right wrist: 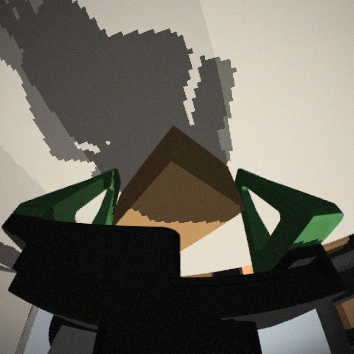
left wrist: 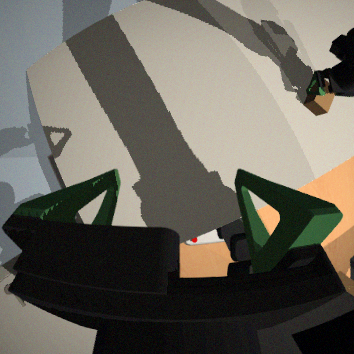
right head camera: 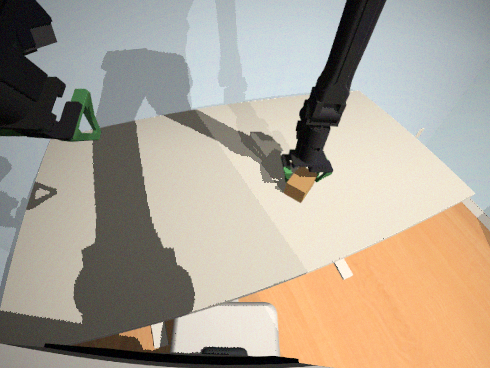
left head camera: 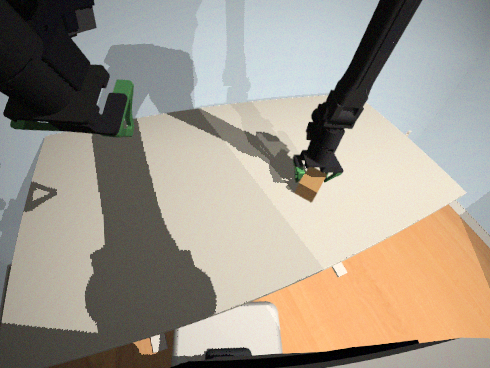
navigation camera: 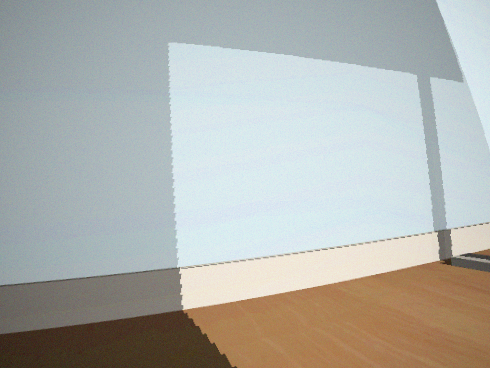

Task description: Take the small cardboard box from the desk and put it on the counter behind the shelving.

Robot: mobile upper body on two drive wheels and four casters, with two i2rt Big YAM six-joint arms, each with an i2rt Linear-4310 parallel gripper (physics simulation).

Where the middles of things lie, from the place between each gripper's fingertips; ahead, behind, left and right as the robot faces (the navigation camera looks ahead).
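My left gripper: 300 mm above the small cardboard box (right head camera: 298,186), 170 mm short of it and 450 mm to the left of it.
My right gripper: 1 cm below the small cardboard box, 2 cm past it and 1 cm to the right of it.
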